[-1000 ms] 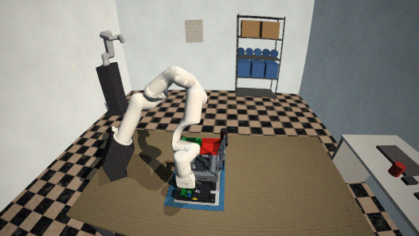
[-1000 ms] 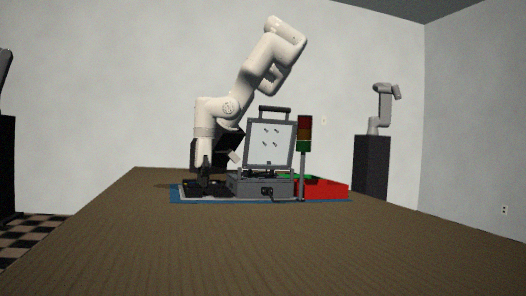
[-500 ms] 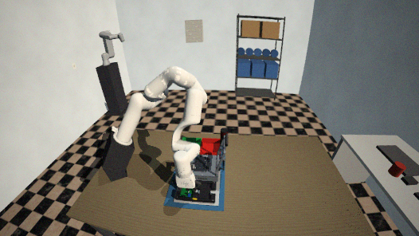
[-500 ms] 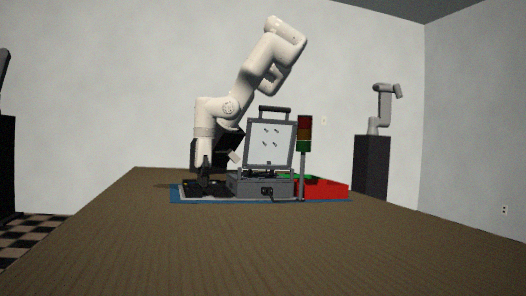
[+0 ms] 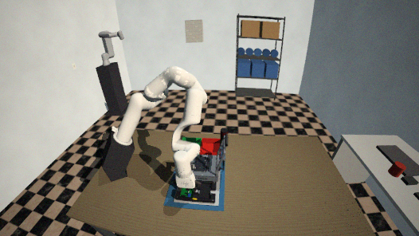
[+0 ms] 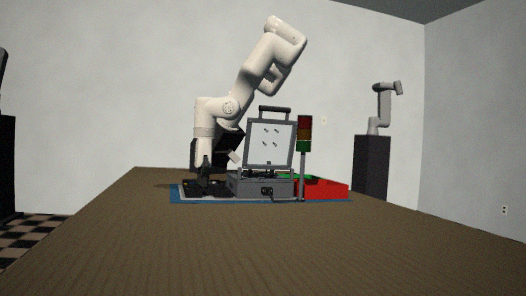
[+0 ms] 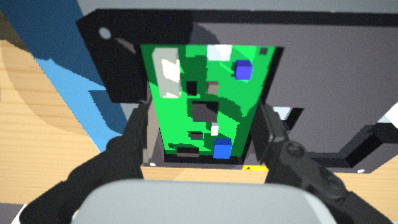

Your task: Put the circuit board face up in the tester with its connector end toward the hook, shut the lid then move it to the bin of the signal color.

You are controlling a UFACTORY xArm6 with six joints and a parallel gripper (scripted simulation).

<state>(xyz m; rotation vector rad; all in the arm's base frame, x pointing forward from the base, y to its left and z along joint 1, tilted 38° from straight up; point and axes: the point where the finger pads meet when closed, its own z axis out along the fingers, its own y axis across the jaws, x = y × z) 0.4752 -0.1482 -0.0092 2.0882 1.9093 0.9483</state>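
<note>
My gripper is now 6 cm short of the tester plate, 18 cm to the right of it and 5 cm below it. The rest, counted from my hand: green circuit board right at my hand; black latch hook 1 cm behind, 23 cm to the left, 6 cm above; tester lid 18 cm ahead, 17 cm to the left, 16 cm above.
</note>
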